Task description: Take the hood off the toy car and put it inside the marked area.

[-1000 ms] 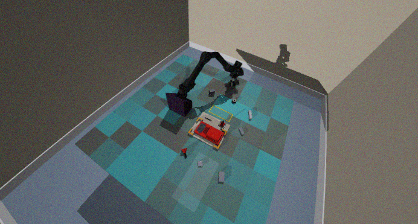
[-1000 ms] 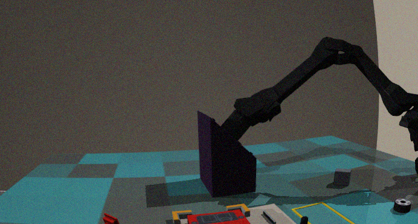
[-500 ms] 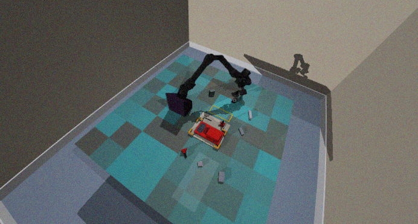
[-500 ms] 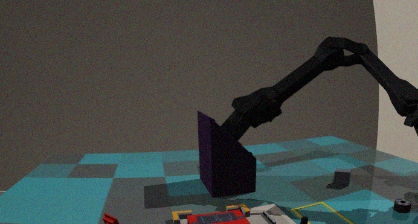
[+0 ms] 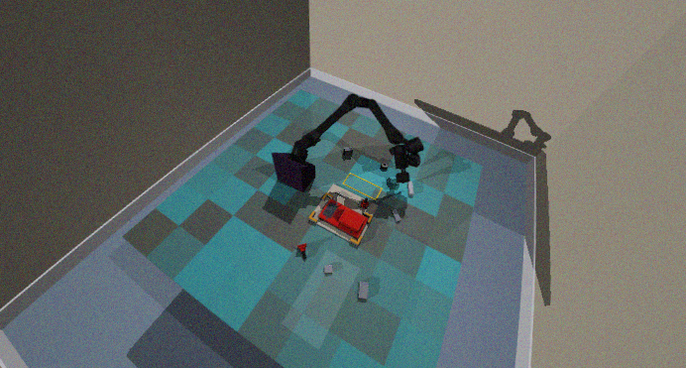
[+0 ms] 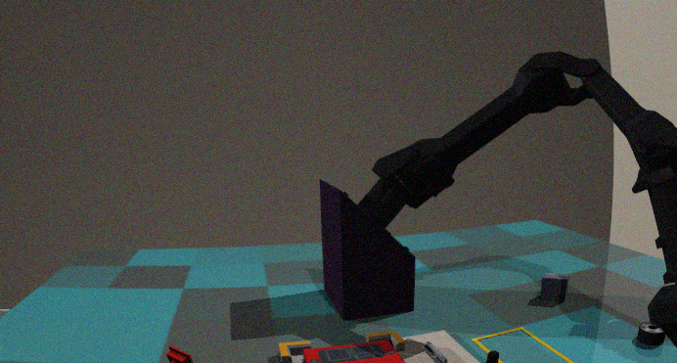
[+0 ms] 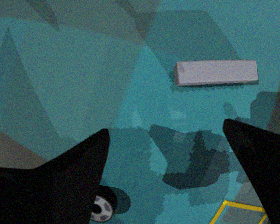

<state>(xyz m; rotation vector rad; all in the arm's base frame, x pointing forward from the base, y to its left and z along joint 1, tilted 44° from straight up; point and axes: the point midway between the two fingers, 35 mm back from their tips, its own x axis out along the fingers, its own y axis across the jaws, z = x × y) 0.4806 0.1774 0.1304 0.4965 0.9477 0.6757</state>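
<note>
My gripper tip is 35 cm to the left of the hood and 15 cm past it. Also, from my gripper tip: black wheel: 11 cm behind, 5 cm to the left, 3 cm below.
</note>
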